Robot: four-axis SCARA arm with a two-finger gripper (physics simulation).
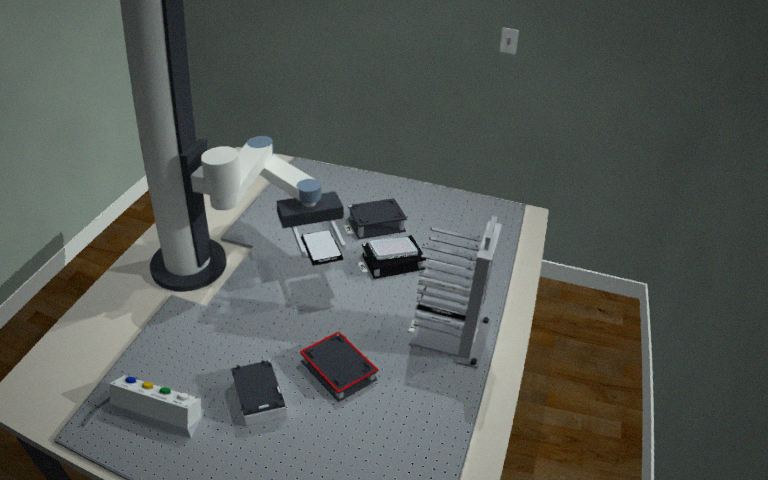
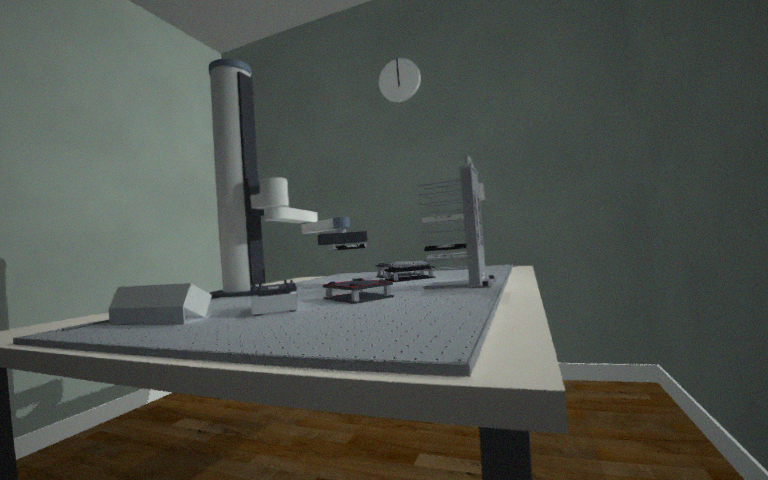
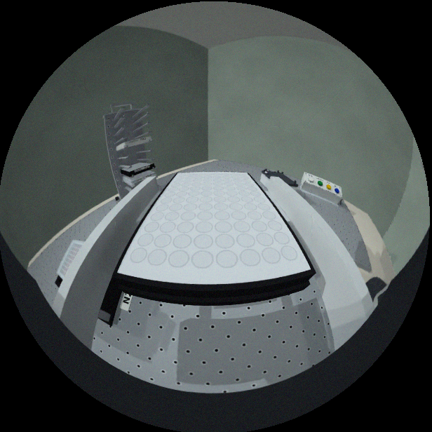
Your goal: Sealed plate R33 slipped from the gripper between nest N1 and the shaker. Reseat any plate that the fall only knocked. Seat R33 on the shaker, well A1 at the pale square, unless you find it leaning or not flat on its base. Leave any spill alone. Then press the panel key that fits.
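Where they show: gripper, fingertip midpoint: point(image 1: 324, 251) point(image 2: 350, 245); arm's base at its link origin: point(image 1: 188, 265) point(image 2: 244, 294).
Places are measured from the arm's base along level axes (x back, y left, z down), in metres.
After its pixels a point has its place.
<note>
My gripper point(image 1: 323, 249) @[z -0.157, x -0.454, y 0.039 m] point(image 3: 212, 183) is shut on a white-topped plate with black edges point(image 1: 322, 245) @[z -0.159, x -0.442, y 0.057 m] point(image 2: 352, 246) @[z -0.153, x -0.476, y 0.011 m] point(image 3: 215, 225). It holds the plate level, high above the board, left of the two back nests. No name can be read on it. A second plate with pinkish wells point(image 1: 393, 246) @[z -0.080, x -0.599, y 0.224 m] point(image 3: 71, 257) lies on a black nest point(image 1: 390, 270) @[z -0.018, x -0.605, y 0.187 m]; whether it sits fully flat is hard to tell. The box with a dark, pinned top point(image 1: 257, 387) @[z -0.068, x -0.456, y -0.395 m] point(image 2: 274, 302) @[z -0.039, x -0.498, y -0.447 m], seemingly the shaker, bears no plate. The key panel point(image 1: 152, 404) @[z -0.081, x -0.256, y -0.554 m] point(image 2: 147, 305) @[z -0.055, x -0.251, y -0.570 m] point(image 3: 322, 188) has blue, yellow, green and white keys.
A dark nest without a plate point(image 1: 377, 211) @[z -0.067, x -0.492, y 0.401 m] stands at the back. A red-edged nest point(image 1: 338, 362) @[z -0.053, x -0.600, y -0.237 m] point(image 2: 355, 283) @[z -0.051, x -0.594, y -0.229 m], also without a plate, stands right of the shaker. A tall rack point(image 1: 476, 294) @[z -0.238, x -0.886, y -0.084 m] point(image 2: 474, 226) @[z -0.179, x -0.898, y -0.084 m] point(image 3: 111, 150) with several shelves and some plates stands on the right.
</note>
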